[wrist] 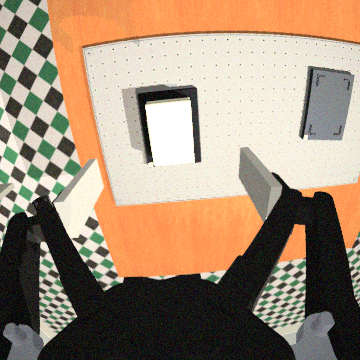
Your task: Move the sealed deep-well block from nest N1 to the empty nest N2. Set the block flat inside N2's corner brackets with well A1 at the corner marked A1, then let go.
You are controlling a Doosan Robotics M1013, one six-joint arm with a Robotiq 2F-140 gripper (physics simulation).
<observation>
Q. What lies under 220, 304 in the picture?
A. My gripper.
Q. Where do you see a dark nest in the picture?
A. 170, 93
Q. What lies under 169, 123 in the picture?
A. A sealed deep-well block.
</observation>
